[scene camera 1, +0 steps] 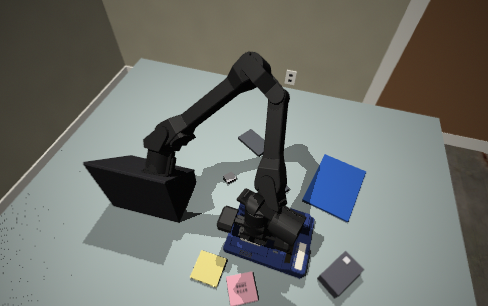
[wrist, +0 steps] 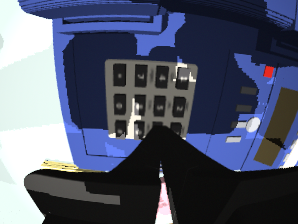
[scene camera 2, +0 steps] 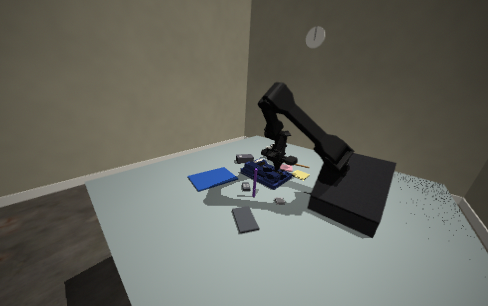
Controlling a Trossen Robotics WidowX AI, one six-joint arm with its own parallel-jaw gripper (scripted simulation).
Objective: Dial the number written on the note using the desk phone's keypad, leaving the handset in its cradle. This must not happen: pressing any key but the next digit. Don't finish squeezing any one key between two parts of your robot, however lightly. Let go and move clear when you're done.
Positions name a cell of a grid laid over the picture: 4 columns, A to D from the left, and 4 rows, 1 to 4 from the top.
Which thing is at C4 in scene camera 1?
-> A dark blue desk phone.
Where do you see a dark blue desk phone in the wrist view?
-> At D3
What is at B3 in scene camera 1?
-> The gripper.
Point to a blue book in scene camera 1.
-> C3
